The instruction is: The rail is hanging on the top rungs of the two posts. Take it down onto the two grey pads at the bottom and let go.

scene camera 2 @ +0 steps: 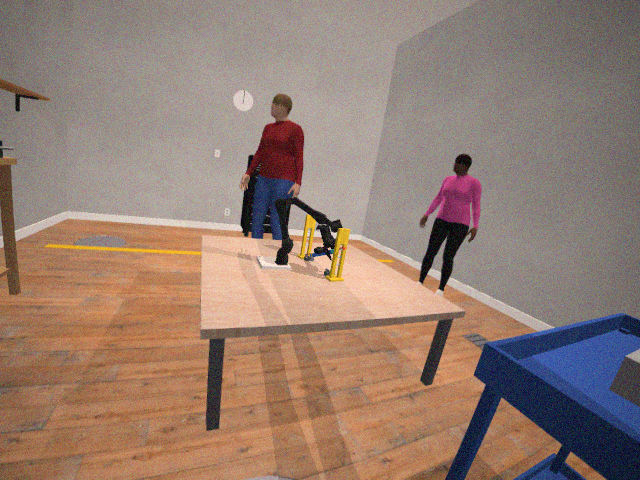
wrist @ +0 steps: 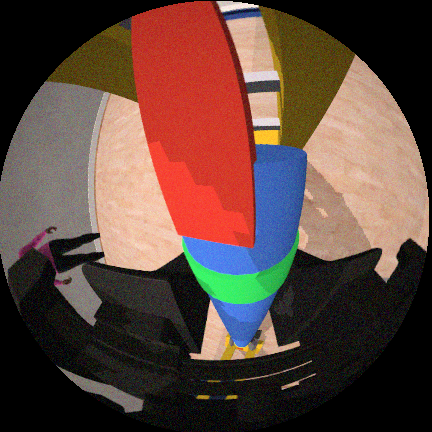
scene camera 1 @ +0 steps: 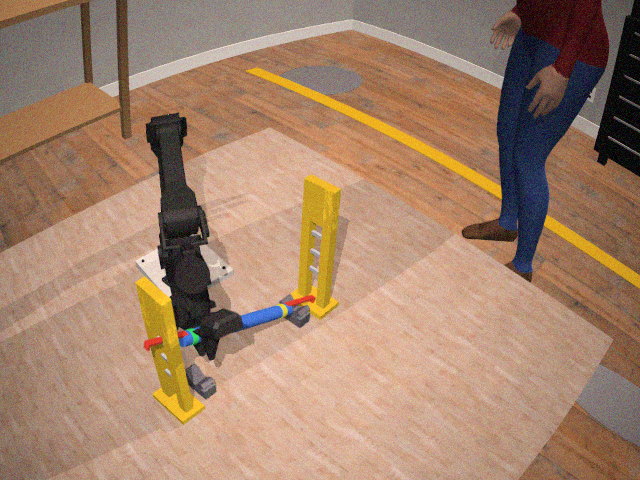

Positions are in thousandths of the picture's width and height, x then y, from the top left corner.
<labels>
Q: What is the gripper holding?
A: A blue rail.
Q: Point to a yellow post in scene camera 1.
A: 273, 824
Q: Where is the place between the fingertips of the gripper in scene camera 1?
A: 324, 745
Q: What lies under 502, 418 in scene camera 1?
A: A yellow post.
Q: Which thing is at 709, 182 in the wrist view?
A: A yellow post.
</labels>
